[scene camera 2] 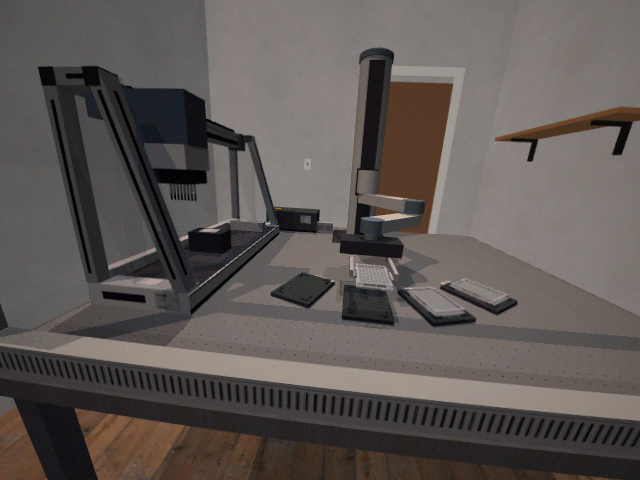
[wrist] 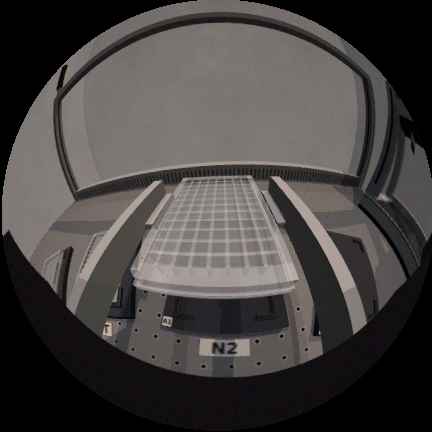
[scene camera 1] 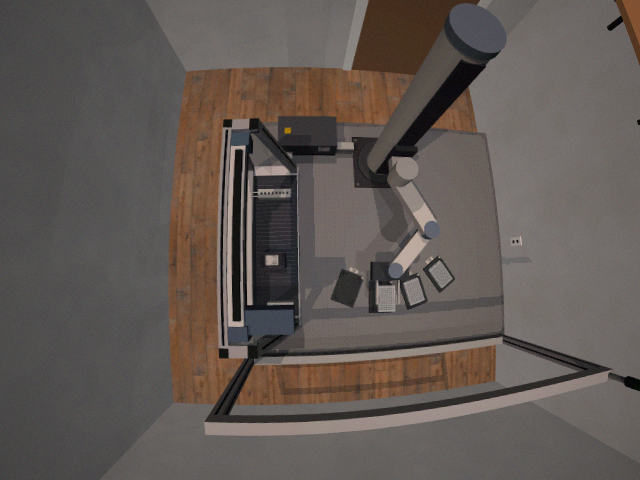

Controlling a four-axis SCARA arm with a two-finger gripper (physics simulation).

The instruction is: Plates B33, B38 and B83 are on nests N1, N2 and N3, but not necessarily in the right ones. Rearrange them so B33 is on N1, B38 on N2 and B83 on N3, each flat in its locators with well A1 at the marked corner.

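Frame: origin at the arm's base, x back, y right, z up, level; metres.
Seen in the pictures: gripper, between the fingertips: (scene camera 2: pixel 373 275) (wrist: pixel 214 186) (scene camera 1: pixel 387 304); arm's base, origin of its link: (scene camera 1: pixel 378 163).
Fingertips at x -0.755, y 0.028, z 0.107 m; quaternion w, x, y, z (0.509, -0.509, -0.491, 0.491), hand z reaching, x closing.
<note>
Pixels of each thing's top centre, then the offset from my fingertips to it. "spot": a spot on its surface instead.
- held plate, centre of its top: (wrist: pixel 213 203) (scene camera 2: pixel 372 273) (scene camera 1: pixel 387 298) dx +0.025, dy -0.001, dz -0.004 m
- nest N2, centre of its top: (wrist: pixel 225 257) (scene camera 2: pixel 366 298) (scene camera 1: pixel 381 297) dx +0.025, dy +0.007, dz -0.078 m
- Nest N3, centre of its top: (wrist: pixel 353 270) (scene camera 2: pixel 304 284) (scene camera 1: pixel 347 288) dx +0.077, dy +0.180, dz -0.078 m
- nearer plate, centre of its top: (wrist: pixel 97 257) (scene camera 2: pixel 434 297) (scene camera 1: pixel 414 291) dx +0.044, dy -0.175, dz -0.068 m
- farther plate, centre of its top: (wrist: pixel 46 275) (scene camera 2: pixel 478 288) (scene camera 1: pixel 441 274) dx +0.128, dy -0.335, dz -0.068 m
- black block, a spot on its surface: (scene camera 2: pixel 209 240) spot: dx +0.190, dy +0.530, dz -0.001 m
- dark box, a spot on its surface: (scene camera 1: pixel 307 134) spot: dx +0.853, dy +0.373, dz +0.020 m
My gripper (scene camera 1: pixel 387 294) (scene camera 2: pixel 373 274) (wrist: pixel 214 186) is shut on a clear gridded plate, held by its long sides and looking level. The held plate (scene camera 1: pixel 386 300) (scene camera 2: pixel 373 277) (wrist: pixel 215 230) hangs above nest N2 (scene camera 2: pixel 368 311) (wrist: pixel 227 325), whose label and A1 mark show in the wrist view. Nest N3 (scene camera 1: pixel 346 288) (scene camera 2: pixel 303 289) is bare, beside N2. Two other plates sit on the nests on N2's other side: a nearer plate (scene camera 1: pixel 414 290) (scene camera 2: pixel 435 301) and a farther plate (scene camera 1: pixel 439 273) (scene camera 2: pixel 478 291). Plate names cannot be read; the held plate hides part of N2.
A gantry machine (scene camera 1: pixel 237 232) (scene camera 2: pixel 155 217) stands left of the nests, with a black block (scene camera 1: pixel 272 259) (scene camera 2: pixel 209 240) on its deck. A dark box (scene camera 1: pixel 307 134) (scene camera 2: pixel 297 219) stands at the back, by the arm's column (scene camera 2: pixel 369 129).
</note>
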